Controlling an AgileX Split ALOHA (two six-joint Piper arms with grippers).
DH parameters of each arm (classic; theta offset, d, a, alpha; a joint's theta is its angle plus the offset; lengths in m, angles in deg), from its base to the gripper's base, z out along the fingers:
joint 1: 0 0.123 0 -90
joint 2: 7.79 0 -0.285 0
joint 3: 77.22 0 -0.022 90
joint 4: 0 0.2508 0 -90
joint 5: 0 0 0.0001 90
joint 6: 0 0.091 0 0
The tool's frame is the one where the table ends.
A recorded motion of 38 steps. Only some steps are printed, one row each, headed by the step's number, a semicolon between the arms.
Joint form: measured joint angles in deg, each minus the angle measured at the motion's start. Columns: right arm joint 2, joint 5, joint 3, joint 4, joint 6, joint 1; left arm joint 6, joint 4, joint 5, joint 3, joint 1, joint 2.
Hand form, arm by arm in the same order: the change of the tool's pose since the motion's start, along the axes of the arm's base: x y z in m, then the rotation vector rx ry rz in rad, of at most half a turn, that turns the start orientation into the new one. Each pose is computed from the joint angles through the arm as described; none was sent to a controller.
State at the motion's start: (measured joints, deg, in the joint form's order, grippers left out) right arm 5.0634 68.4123 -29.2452 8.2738 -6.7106 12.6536; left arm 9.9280 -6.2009 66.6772 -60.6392 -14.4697 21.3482
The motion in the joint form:
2: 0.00 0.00 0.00 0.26 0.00 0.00; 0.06 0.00 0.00 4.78 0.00 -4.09
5: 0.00 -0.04 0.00 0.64 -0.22 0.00; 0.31 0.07 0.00 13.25 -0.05 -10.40
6: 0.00 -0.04 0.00 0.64 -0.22 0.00; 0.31 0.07 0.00 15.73 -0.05 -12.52
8: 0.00 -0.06 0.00 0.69 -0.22 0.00; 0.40 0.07 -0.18 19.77 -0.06 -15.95
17: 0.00 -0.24 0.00 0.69 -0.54 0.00; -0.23 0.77 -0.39 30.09 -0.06 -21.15
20: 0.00 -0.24 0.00 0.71 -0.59 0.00; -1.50 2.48 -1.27 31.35 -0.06 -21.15
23: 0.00 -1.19 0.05 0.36 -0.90 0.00; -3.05 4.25 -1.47 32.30 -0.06 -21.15
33: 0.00 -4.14 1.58 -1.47 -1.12 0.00; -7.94 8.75 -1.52 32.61 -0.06 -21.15
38: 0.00 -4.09 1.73 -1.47 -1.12 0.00; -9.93 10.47 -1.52 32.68 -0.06 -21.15
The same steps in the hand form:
2: -0.0001 0.0004 0.0000 0.0039 0.0009 0.0022; -0.0072 0.0018 -0.0211 0.0039 0.0113 -0.0004
5: -0.0002 0.0009 0.0002 0.0070 0.0003 0.0077; -0.0130 0.0035 -0.0597 0.0180 0.0462 -0.0022
6: -0.0002 0.0009 0.0002 0.0070 0.0003 0.0077; -0.0153 0.0041 -0.0714 0.0195 0.0523 -0.0022
8: -0.0002 0.0010 0.0002 0.0078 0.0001 0.0081; -0.0179 0.0048 -0.0904 0.0225 0.0591 -0.0028
17: -0.0001 0.0010 0.0004 0.0047 -0.0045 0.0112; -0.0110 0.0040 -0.1392 0.0436 0.1433 0.0099
20: -0.0001 0.0010 0.0004 0.0043 -0.0047 0.0119; -0.0071 0.0056 -0.1441 0.0483 0.1507 0.0396
23: 0.0011 0.0007 0.0013 -0.0003 -0.0224 0.0101; -0.0045 0.0076 -0.1485 0.0523 0.1645 0.0711
33: 0.0069 -0.0010 -0.0029 -0.0224 -0.0526 -0.0086; -0.0023 0.0137 -0.1499 0.0402 0.1726 0.1585
38: 0.0070 -0.0009 -0.0037 -0.0232 -0.0492 -0.0085; -0.0016 0.0161 -0.1501 0.0331 0.1741 0.1929

